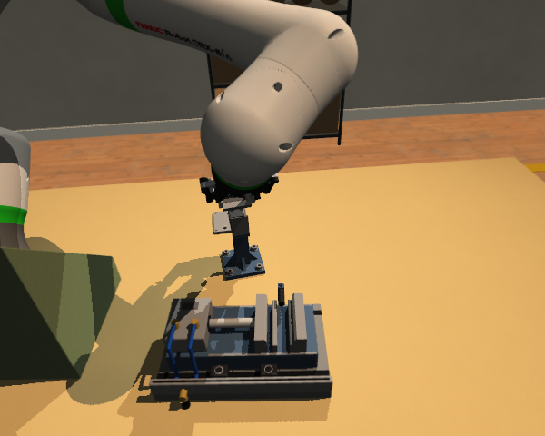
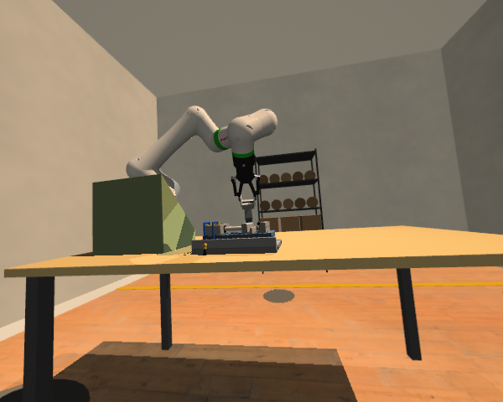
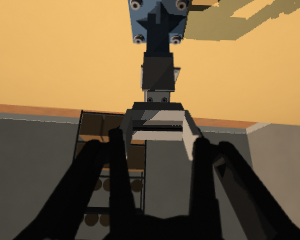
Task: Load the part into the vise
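The part lies 10 mm to the left of my hand and 10 mm below it. Round my hand: cylinder rod 220 mm to the right, 120 mm below, 10 mm behind; then V-block post 140 mm below, 10 mm to the left; then work stop 180 mm to the right, 110 mm below, 80 mm ahead.
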